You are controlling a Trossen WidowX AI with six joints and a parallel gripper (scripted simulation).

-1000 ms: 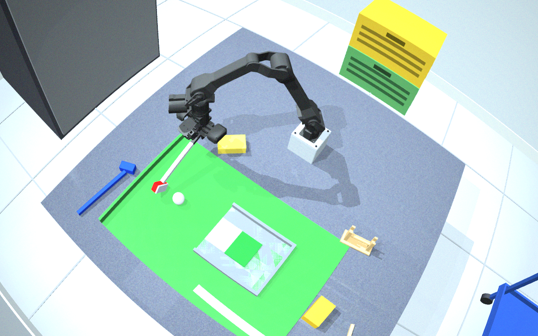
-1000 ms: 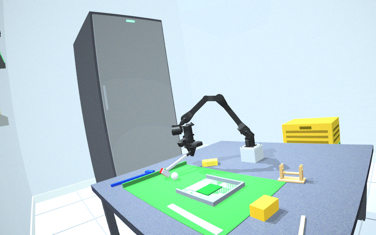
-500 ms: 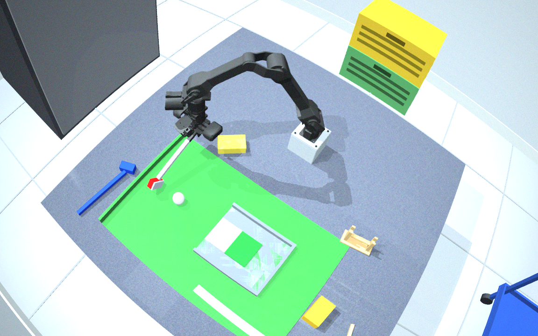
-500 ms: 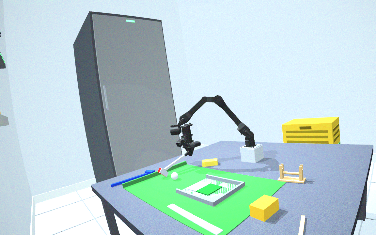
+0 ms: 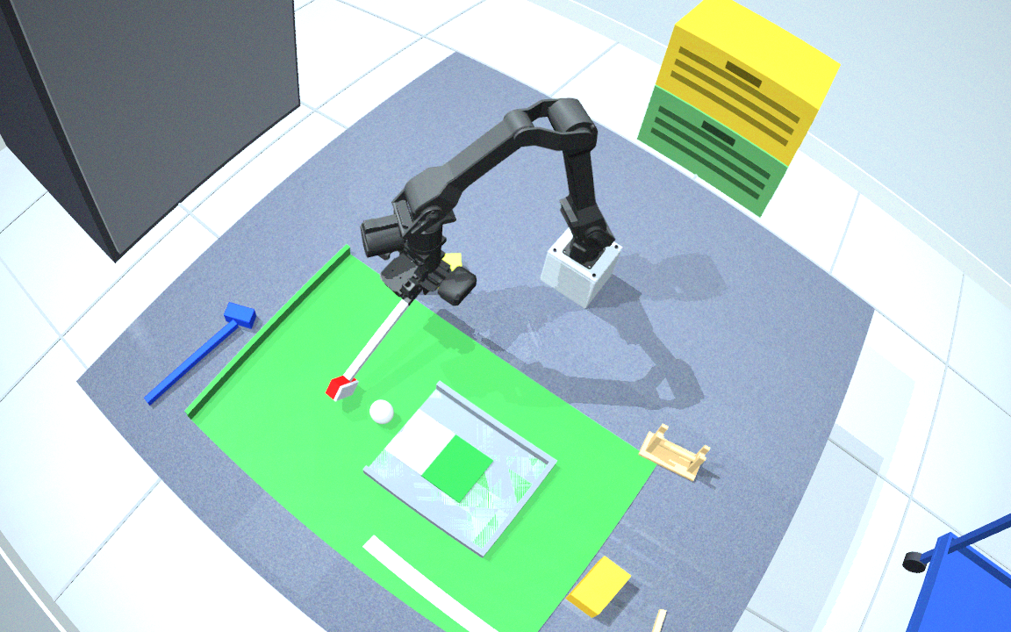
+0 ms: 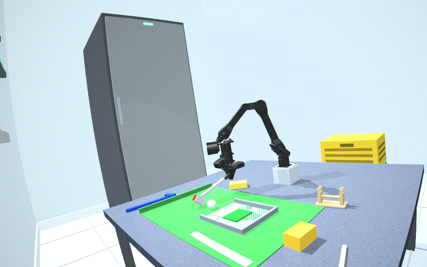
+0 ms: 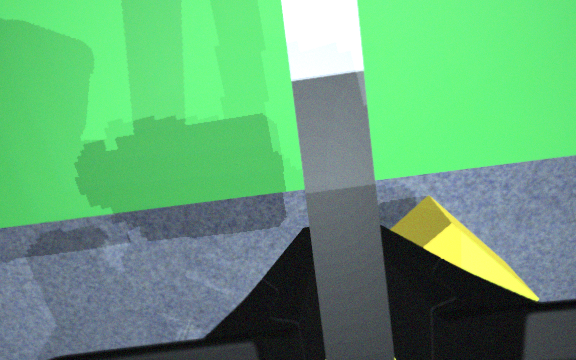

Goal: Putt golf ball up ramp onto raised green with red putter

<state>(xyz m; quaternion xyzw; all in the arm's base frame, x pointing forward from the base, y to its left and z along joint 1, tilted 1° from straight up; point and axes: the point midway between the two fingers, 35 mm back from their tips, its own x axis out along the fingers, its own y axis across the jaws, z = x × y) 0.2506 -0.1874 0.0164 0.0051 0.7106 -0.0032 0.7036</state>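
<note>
My gripper tip is now 12 cm short of the red putter and 1 cm above it. From my gripper tip the other things lie so: wooden stand 54 cm to the left, 4 cm below, 3 cm behind; then white golf ball 22 cm ahead, 8 cm to the left, 5 cm below; then blue putter 35 cm ahead, 29 cm to the right, 6 cm below.
</note>
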